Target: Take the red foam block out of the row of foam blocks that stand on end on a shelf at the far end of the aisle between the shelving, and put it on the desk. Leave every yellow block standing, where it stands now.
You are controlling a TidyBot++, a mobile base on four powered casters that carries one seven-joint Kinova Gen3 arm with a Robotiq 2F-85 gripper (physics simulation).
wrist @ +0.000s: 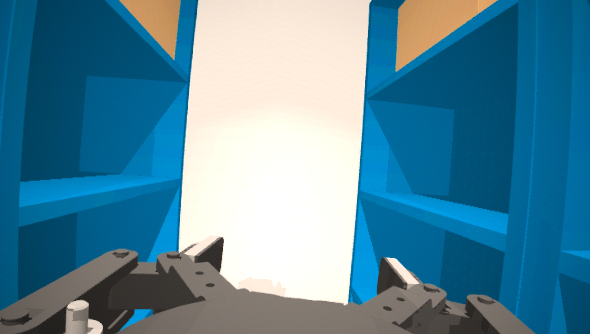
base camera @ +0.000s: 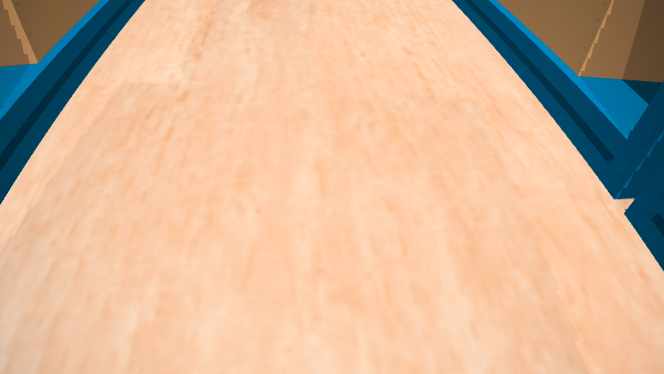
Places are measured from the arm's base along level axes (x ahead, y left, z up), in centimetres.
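Where they show: gripper, between the fingertips: (wrist: 299, 265).
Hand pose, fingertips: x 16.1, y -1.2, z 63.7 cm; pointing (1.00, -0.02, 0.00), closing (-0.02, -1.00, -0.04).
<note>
After its pixels a point has its place.
My gripper (wrist: 299, 265) @(x 16.1, y -1.2, z 63.7 cm) is open, its two fingers wide apart at the bottom of the wrist view, with a bright pale wall (wrist: 275, 150) @(x 133.4, y 12.7, z 75.1 cm) behind the space between them. The red foam block, the yellow blocks and the desk do not show in either view. Blue shelving stands on both sides of the aisle: the left unit (wrist: 100, 192) @(x 62.9, y 45.7, z 59.3 cm) and the right unit (wrist: 435, 212) @(x 74.1, y -36.1, z 59.4 cm) show their shelf boards in the wrist view.
Tan boxes (wrist: 157, 20) @(x 90.0, y 50.9, z 113.6 cm) (wrist: 430, 30) @(x 84.1, y -36.0, z 112.2 cm) sit on upper shelves on both sides. In the base view, the wooden floor (base camera: 320, 200) @(x 43.5, y 1.5, z -39.7 cm) runs between blue lower shelf edges, with a tan box at the left (base camera: 55, 25) @(x 70.3, y 48.4, z -29.4 cm) and another box (base camera: 555, 30) @(x 76.1, y -37.0, z -28.6 cm) at the right.
</note>
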